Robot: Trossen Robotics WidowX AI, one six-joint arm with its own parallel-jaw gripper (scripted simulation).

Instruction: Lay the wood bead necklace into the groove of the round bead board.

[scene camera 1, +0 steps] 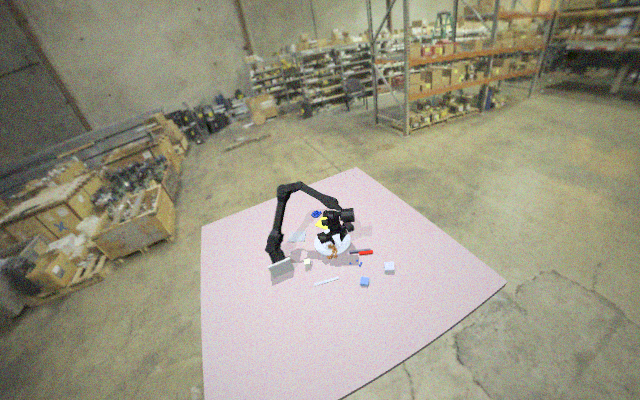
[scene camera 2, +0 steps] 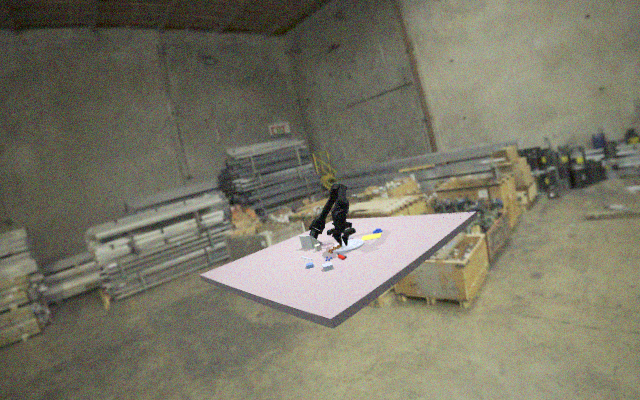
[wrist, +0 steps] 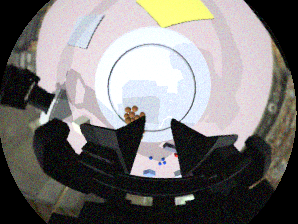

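What I can see here is a grey plate (wrist: 83, 31), and my gripper (wrist: 158, 119) is there as well.
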